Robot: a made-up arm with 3 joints. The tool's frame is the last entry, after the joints.
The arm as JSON. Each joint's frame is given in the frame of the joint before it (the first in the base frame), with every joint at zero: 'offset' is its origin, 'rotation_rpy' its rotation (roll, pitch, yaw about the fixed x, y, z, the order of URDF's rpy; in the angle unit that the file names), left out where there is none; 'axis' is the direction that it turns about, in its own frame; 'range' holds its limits. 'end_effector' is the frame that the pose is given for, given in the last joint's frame.
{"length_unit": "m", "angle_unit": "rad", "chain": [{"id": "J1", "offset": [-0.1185, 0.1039, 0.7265], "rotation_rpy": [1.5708, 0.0, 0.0], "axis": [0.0, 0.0, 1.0], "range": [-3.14, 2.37]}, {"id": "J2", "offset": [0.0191, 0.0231, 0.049], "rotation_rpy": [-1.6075, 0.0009, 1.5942], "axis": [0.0, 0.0, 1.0], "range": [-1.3, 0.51]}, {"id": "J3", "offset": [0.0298, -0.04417, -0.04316], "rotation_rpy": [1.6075, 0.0, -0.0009], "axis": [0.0, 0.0, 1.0], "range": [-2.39, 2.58]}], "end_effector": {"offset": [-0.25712, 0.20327, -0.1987], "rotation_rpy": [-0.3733, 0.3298, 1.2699]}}
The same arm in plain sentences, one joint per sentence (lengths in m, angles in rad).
The arm has three revolute joints in a row. What follows holds with every joint at zero, and every direction is one of the base frame's.
The first joint is mounted 0.1185 m along -x and 0.1039 m along +y and 0.7265 m along +z from the base frame's origin and turns about -y, from -3.14 to 2.37 rad.
The second joint is mounted 0.0191 m along +x and 0.049 m along -y and 0.0231 m along +z from the first joint and turns about the direction (-0.999052, 0.036698, -0.023399), from -1.3 to 0.51 rad.
The third joint is mounted 0.0408 m along +x and 0.0457 m along -y and 0.0308 m along +z from the second joint and turns about -y, from -2.39 to 2.58 rad.
The tool frame, which is the frame that the pose is given for, is mounted 0.1972 m along -x and 0.1987 m along +y and 0.2618 m along -z from the third joint; its axes are the base frame's turned by roll -1.8521, pitch -0.2621 and yaw 2.7997 rad (as in URDF: about the fixed x, then y, then z).

